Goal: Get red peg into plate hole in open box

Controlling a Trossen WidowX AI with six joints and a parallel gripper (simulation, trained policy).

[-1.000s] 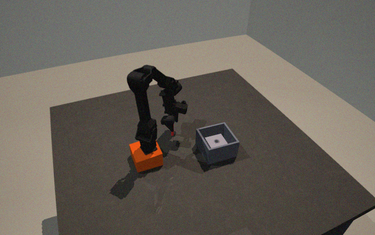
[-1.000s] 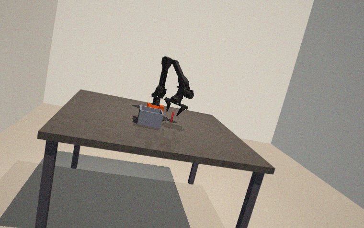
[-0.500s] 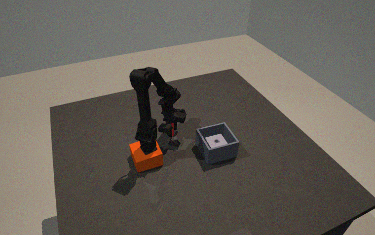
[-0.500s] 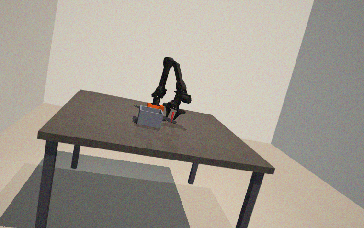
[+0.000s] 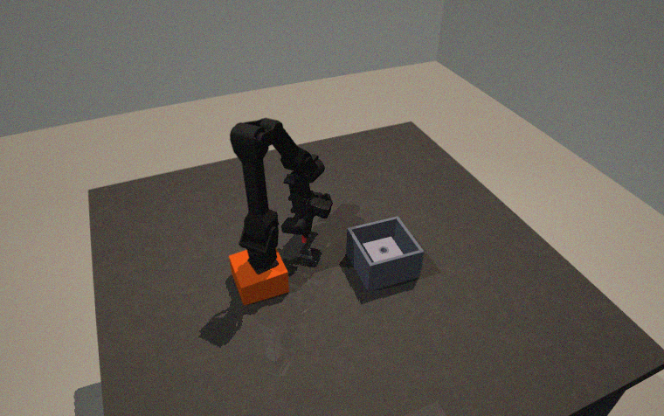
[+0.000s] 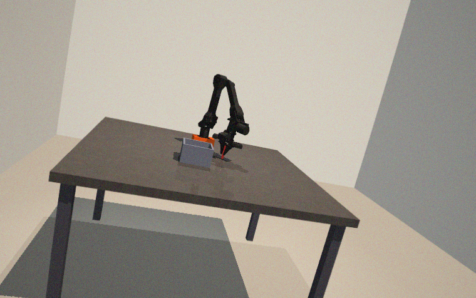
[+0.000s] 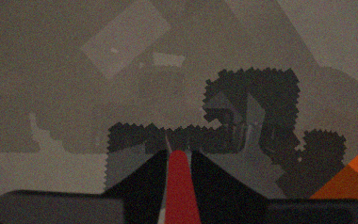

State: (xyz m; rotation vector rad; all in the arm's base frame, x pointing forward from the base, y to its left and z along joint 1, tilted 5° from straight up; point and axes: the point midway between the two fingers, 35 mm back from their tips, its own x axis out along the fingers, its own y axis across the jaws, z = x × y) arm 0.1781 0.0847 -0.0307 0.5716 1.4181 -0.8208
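Right now my gripper tip is 2 cm below the red peg and 1 cm to the right of it. Round my gripper tip: grey box: 20 cm to the right, 13 cm ahead.
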